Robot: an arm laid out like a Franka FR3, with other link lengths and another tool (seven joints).
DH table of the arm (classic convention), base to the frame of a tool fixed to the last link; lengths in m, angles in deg. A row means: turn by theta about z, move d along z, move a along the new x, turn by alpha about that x. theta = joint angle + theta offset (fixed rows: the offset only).
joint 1: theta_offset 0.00  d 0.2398  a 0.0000  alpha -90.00
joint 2: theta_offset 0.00  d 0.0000  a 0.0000  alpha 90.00
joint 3: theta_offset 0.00  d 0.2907  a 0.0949  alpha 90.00
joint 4: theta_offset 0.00  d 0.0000  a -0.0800  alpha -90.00
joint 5: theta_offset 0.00  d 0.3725  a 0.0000  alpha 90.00
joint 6: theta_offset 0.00  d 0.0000  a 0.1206  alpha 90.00
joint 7: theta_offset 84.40  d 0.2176  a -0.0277  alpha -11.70
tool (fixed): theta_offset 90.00  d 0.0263  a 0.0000  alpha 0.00
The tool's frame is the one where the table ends.
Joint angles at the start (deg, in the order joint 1, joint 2, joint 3, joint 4, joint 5, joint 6, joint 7):
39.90, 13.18, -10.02, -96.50, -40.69, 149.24, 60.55
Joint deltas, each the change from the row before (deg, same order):
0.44, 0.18, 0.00, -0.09, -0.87, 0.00, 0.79
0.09, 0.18, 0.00, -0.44, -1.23, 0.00, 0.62
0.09, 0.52, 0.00, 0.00, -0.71, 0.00, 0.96
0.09, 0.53, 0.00, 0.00, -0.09, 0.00, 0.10
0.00, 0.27, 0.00, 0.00, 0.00, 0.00, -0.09
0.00, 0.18, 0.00, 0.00, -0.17, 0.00, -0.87
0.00, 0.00, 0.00, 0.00, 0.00, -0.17, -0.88
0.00, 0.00, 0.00, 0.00, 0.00, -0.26, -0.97
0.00, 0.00, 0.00, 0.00, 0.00, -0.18, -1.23
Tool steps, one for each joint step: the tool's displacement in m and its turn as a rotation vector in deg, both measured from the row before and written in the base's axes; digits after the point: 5 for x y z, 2 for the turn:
-0.00284, 0.00510, -0.00335, -0.27, -0.16, 0.22
-0.00112, 0.00017, -0.00735, -0.87, -0.04, 0.10
0.00030, 0.00151, -0.00691, -0.17, 0.08, -0.27
-0.00005, 0.00154, -0.00726, -0.34, 0.36, 0.06
0.00025, 0.00022, -0.00374, -0.24, 0.20, 0.06
-0.00008, -0.00002, -0.00282, -0.92, 0.05, 0.62
-0.00016, -0.00077, -0.00084, -0.77, 0.07, 0.45
-0.00013, -0.00113, -0.00115, -0.89, 0.11, 0.45
-0.00026, -0.00088, -0.00099, -1.04, 0.08, 0.68

